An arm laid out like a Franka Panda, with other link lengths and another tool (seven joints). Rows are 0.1 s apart.
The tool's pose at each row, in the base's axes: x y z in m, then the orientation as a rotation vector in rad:
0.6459 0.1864 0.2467 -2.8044 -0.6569 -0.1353
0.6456 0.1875 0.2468 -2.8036 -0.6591 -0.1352
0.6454 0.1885 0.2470 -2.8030 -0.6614 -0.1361
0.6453 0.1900 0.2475 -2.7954 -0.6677 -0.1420
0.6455 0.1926 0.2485 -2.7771 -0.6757 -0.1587
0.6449 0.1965 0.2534 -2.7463 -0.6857 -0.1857
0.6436 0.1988 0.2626 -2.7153 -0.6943 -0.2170
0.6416 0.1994 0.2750 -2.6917 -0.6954 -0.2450
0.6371 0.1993 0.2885 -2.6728 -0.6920 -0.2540
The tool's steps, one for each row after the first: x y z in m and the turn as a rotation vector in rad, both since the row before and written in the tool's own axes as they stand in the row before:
0.0002 -0.0011 0.0002 0.0004 -0.0002 -0.0016
0.0003 -0.0010 0.0001 0.0000 0.0004 -0.0017
0.0006 -0.0015 -0.0001 0.0050 0.0048 -0.0057
0.0015 -0.0024 -0.0002 0.0125 0.0142 -0.0091
0.0020 -0.0048 -0.0036 0.0216 0.0238 -0.0130
0.0017 -0.0049 -0.0080 0.0206 0.0271 -0.0128
0.0013 -0.0049 -0.0115 0.0152 0.0244 -0.0067
-0.0006 -0.0061 -0.0129 0.0160 0.0116 -0.0007

